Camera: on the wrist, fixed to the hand. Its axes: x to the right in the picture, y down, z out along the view.
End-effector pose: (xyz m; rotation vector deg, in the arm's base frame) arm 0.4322 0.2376 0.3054 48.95 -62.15 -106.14
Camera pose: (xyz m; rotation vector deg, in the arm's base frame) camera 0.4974 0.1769 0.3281 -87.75 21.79 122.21
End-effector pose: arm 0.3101 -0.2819 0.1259 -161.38 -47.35 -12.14
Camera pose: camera 0.3544 -0.3347 0.1867 -83.67 -146.83 -14.73
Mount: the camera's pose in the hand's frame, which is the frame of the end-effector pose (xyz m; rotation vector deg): 0.0212 0.0587 -0.0675 9.47 -1.65 -86.73
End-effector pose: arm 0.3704 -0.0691 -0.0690 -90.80 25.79 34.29
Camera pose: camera 0.3588 -0.1409 -0.1253 -74.97 -41.18 -32.53
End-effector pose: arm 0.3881 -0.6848 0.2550 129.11 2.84 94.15
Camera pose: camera 0.3220 -0.7175 0.3099 82.22 84.32 40.52
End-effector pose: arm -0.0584 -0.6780 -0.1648 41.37 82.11 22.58
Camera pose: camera -0.1116 -0.6070 -0.1407 -20.20 91.34 -51.88
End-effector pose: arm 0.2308 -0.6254 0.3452 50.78 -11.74 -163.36
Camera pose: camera 0.2580 -0.6925 0.2886 -33.42 -10.67 97.12
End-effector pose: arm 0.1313 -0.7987 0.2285 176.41 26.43 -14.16
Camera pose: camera 0.1788 -0.8459 0.2915 -102.48 -130.12 14.66
